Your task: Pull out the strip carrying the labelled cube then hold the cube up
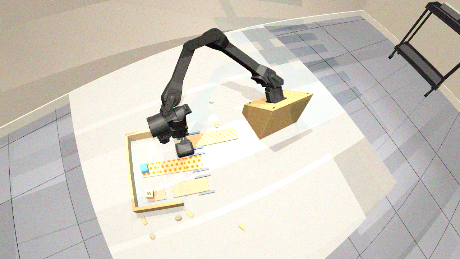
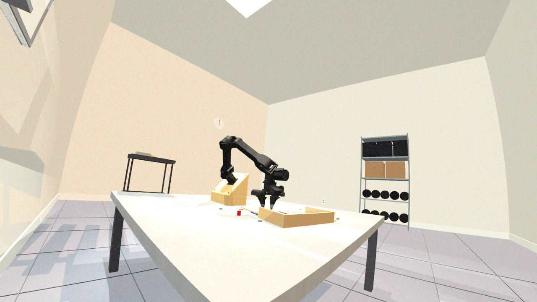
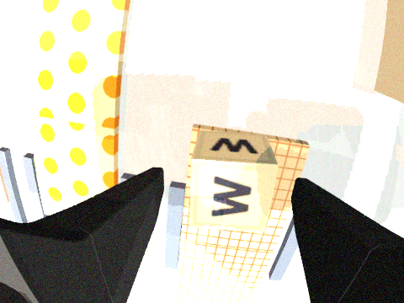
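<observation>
The small red cylinder lies 60 mm behind my gripper tip, 140 mm to the right of it and 20 mm below it.
</observation>
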